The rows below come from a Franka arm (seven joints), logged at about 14 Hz.
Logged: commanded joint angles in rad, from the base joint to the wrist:
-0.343 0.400 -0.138 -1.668 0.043 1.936 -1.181
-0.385 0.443 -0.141 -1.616 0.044 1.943 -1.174
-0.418 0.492 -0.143 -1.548 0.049 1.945 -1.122
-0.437 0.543 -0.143 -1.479 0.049 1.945 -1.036
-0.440 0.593 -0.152 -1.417 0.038 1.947 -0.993
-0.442 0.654 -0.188 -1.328 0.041 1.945 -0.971
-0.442 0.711 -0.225 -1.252 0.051 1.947 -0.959
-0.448 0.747 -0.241 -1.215 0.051 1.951 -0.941
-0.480 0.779 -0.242 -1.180 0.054 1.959 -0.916
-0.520 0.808 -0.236 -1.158 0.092 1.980 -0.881
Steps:
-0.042 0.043 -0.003 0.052 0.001 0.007 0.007
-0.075 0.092 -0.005 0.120 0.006 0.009 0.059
-0.094 0.143 -0.005 0.189 0.006 0.009 0.145
-0.097 0.193 -0.014 0.251 -0.005 0.011 0.188
-0.099 0.254 -0.050 0.340 -0.002 0.009 0.210
-0.099 0.311 -0.087 0.416 0.008 0.011 0.222
-0.105 0.347 -0.103 0.453 0.008 0.015 0.240
-0.137 0.379 -0.104 0.488 0.011 0.023 0.265
-0.177 0.408 -0.098 0.510 0.049 0.044 0.300

